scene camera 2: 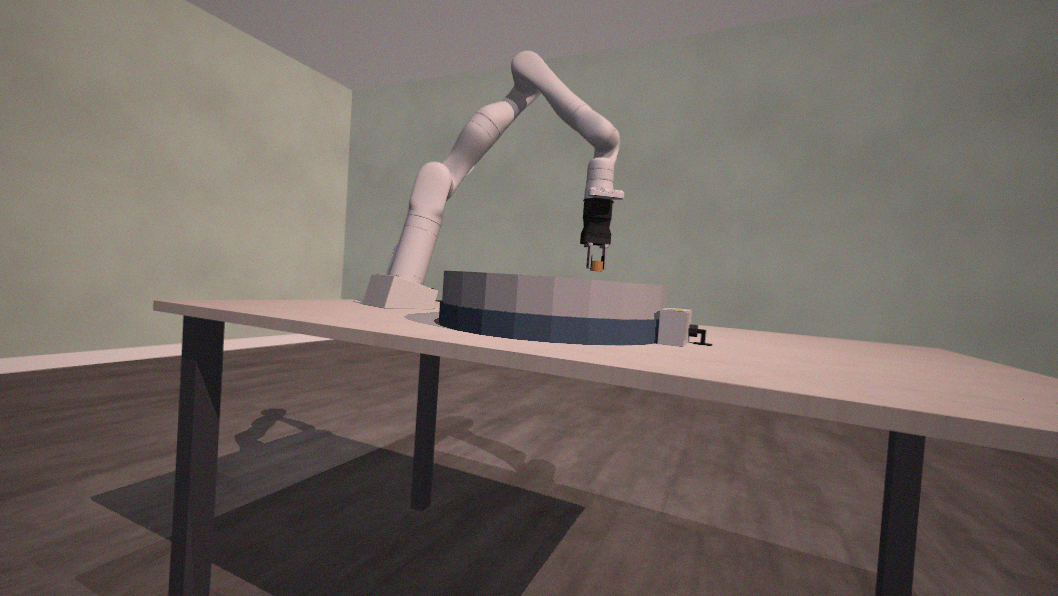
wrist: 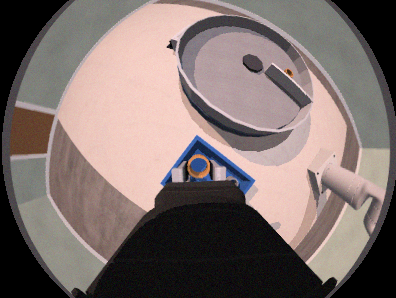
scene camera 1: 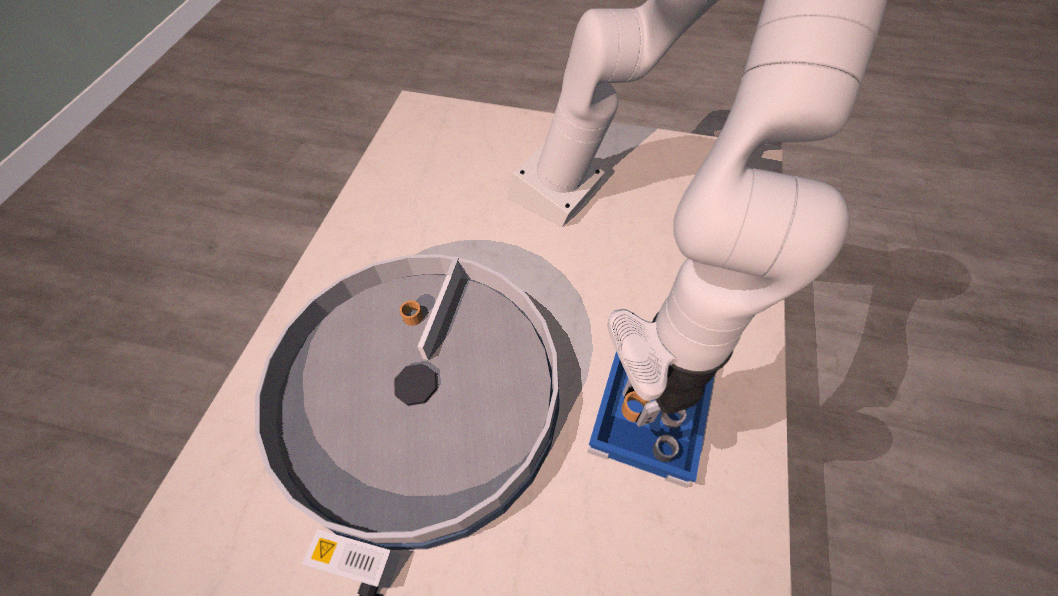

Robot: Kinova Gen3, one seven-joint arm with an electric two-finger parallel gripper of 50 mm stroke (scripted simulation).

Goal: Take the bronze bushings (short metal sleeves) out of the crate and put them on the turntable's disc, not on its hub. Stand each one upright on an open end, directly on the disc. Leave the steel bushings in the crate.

my gripper: scene camera 2 596,268; wrist; scene camera 1
same spot on my gripper: (scene camera 1: 652,408) = (wrist: 174,174)
same spot on blue crate: (wrist: 197,146) = (scene camera 1: 603,441)
